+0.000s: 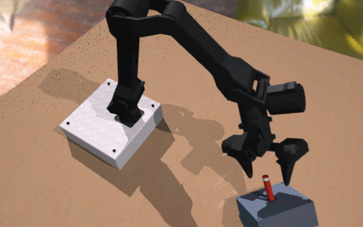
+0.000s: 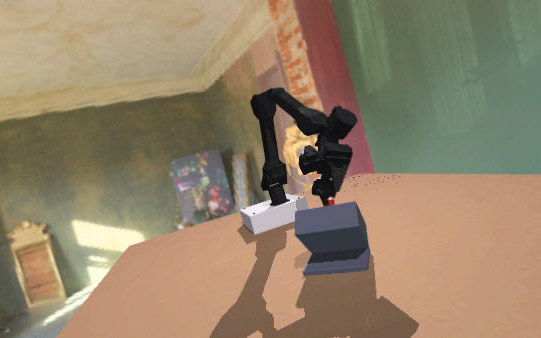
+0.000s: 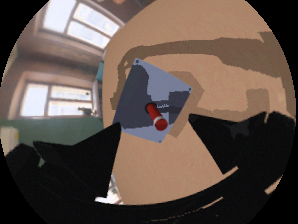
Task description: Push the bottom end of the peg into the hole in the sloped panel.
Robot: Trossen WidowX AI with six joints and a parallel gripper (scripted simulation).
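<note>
Now: the red round peg 1 cm to the right of my gripper tip and 1 cm below it. The rest, counted from my gripper tip: grey panel block 4 cm ahead, 3 cm to the right, 5 cm below.
</note>
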